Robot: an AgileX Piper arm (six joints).
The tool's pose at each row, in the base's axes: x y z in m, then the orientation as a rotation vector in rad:
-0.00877 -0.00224 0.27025 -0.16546 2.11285 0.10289
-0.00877 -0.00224 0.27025 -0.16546 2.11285 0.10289
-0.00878 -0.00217 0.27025 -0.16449 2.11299 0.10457
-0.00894 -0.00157 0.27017 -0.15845 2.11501 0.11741
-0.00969 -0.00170 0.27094 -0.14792 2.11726 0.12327
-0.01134 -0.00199 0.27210 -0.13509 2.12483 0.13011
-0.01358 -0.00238 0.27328 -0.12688 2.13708 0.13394
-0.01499 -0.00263 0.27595 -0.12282 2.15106 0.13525
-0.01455 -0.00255 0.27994 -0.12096 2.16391 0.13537
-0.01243 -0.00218 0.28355 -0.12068 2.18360 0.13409
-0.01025 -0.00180 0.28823 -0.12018 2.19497 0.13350
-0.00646 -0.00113 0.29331 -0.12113 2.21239 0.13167
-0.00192 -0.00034 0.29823 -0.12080 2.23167 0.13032
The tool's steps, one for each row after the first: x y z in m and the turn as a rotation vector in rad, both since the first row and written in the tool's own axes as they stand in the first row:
0.00000 0.00000 0.00000 0.00000 0.00000 0.00000
0.00000 0.00007 0.00000 -0.00081 0.00002 0.00138
0.00010 0.00069 -0.00001 -0.00760 0.00122 0.01103
-0.00016 0.00068 -0.00106 -0.00756 0.00251 0.02108
-0.00028 0.00067 -0.00309 -0.00736 0.00895 0.03357
-0.00010 0.00065 -0.00565 -0.00693 0.02049 0.04190
-0.00164 0.00065 -0.00826 -0.00639 0.03411 0.04638
-0.00528 0.00069 -0.00995 -0.00588 0.04678 0.04872
-0.00948 0.00074 -0.00999 -0.00510 0.06640 0.04990
-0.01463 0.00080 -0.01053 -0.00463 0.07770 0.05087
-0.02097 0.00089 -0.00989 -0.00395 0.09515 0.05079
-0.02757 0.00098 -0.00851 -0.00314 0.11435 0.05194

